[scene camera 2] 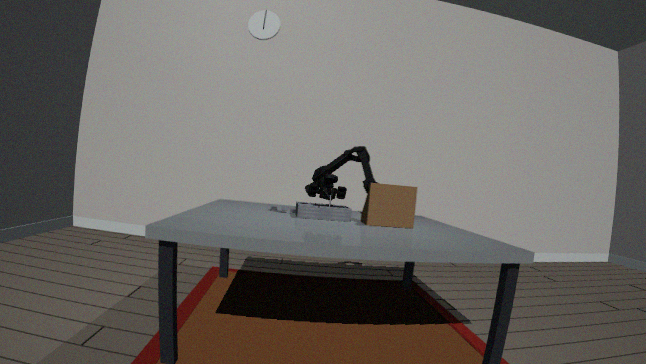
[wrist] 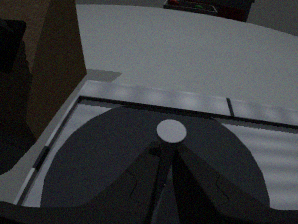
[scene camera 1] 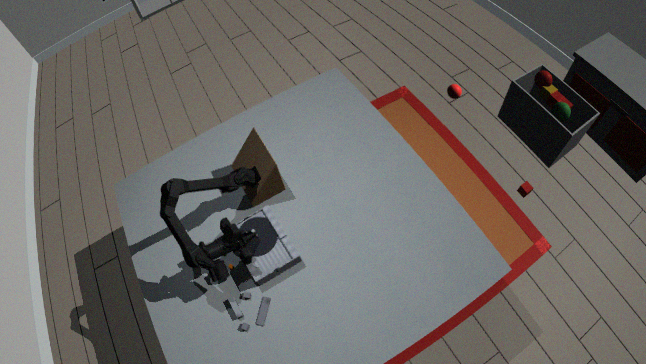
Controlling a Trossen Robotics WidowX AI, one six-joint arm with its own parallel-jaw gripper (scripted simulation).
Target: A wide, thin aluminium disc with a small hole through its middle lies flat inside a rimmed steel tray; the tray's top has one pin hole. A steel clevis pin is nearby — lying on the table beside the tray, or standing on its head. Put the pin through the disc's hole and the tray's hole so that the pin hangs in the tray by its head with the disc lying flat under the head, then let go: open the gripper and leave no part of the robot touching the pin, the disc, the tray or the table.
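Observation:
I can see a dark aluminium disc (wrist: 96,154), and with it in the scene is a steel clevis pin (wrist: 170,133). My own gripper (wrist: 165,149) is visible here too, and scene camera 1 also gives me a sight of the gripper (scene camera 1: 255,232).

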